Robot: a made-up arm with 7 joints.
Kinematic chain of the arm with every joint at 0, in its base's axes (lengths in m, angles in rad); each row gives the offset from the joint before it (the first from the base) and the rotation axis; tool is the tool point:
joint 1: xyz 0 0 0 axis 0 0.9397 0.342
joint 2: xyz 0 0 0 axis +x
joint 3: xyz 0 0 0 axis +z
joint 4: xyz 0.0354 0 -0.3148 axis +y
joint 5: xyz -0.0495 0 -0.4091 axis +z
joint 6: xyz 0 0 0 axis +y
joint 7: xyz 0 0 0 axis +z
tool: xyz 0 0 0
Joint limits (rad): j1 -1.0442..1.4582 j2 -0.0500..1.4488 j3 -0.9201..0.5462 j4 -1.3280..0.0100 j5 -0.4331..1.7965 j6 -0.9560..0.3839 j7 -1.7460..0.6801
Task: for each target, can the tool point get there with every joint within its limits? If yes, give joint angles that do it. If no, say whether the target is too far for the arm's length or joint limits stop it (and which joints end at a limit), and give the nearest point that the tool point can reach.
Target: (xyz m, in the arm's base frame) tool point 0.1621 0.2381 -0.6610
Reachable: yes | joints 0.0097 0.4955 -0.5544 -0.5279 0.4339 0.0003 -0.1938
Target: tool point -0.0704 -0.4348 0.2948
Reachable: no: joint limits stop it (at a limit: joint 1, joint 2, joint 4) | nearest point 0.3970 -0.4746 -0.0825 | short by 0.602 m
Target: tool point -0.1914 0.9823 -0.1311
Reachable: no: too far | nearest point -0.1382 0.7094 -0.0947 | short by 0.280 m
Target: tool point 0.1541 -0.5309 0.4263
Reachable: no: joint limits stop it (at a limit: joint 1, joint 2, joint 4) | nearest point 0.4649 -0.4164 -0.0084 | short by 0.547 m
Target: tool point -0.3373 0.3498 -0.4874
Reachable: yes | joints 0.9345 0.9173 -0.6338 -0.9094 1.1771 0.1195 -1.3591
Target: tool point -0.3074 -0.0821 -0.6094
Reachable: yes | joints 0.9848 0.1471 -0.5345 -0.9158 0.5696 0.1001 0.1488
